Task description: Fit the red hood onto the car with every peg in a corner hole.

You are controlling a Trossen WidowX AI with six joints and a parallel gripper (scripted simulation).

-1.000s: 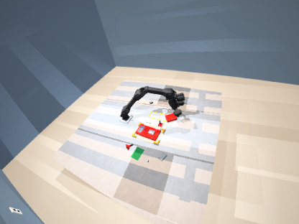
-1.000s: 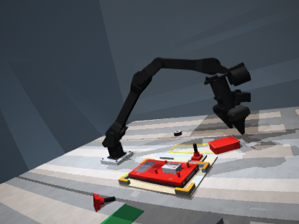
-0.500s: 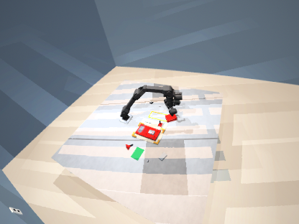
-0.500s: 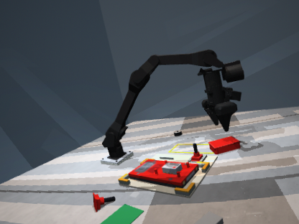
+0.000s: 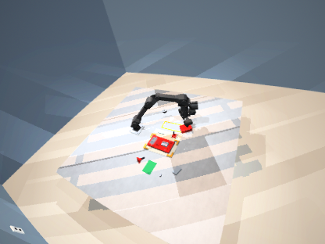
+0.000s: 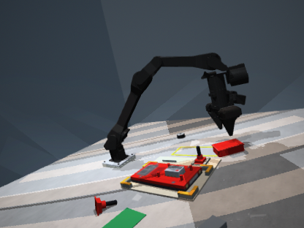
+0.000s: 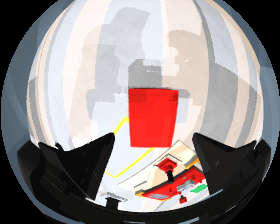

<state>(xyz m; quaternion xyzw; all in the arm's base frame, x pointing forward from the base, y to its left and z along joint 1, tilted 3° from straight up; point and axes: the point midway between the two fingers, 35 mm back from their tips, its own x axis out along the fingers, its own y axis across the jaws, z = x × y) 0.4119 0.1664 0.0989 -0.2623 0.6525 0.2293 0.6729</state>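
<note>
Now: gripper tip 5 cm above the red hood. The rest, counted from my gripper tip: green patch 11 cm behind, 44 cm to the right, 7 cm below.
</note>
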